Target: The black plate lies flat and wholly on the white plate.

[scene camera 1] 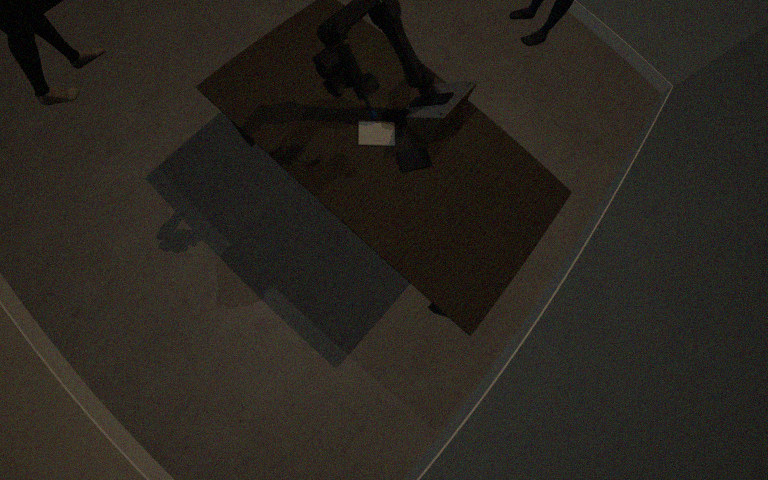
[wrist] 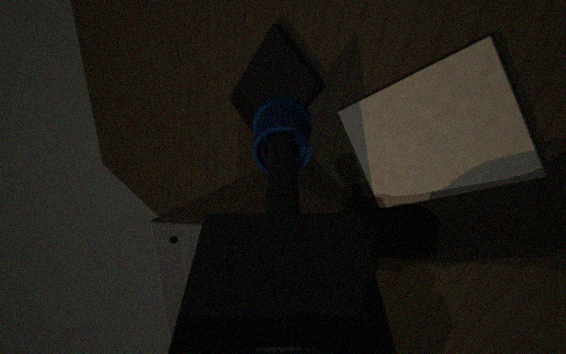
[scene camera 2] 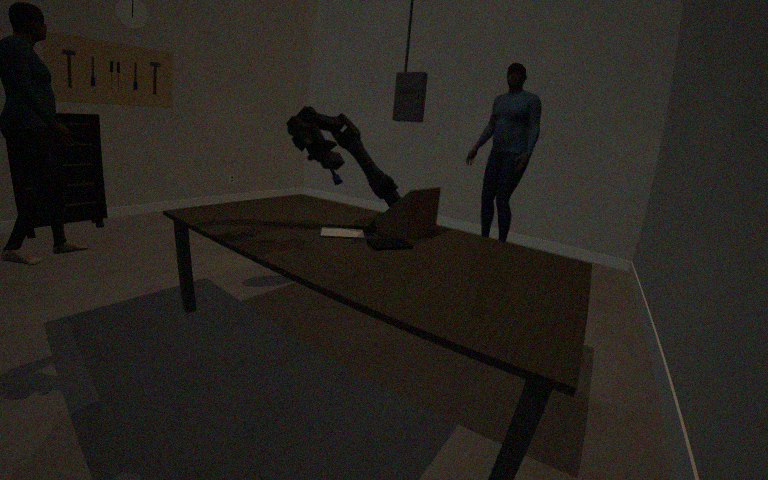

Observation:
My suction cup (scene camera 2: 330,160) holds nothing.
My suction cup is seen too in the wrist view (wrist: 281,113).

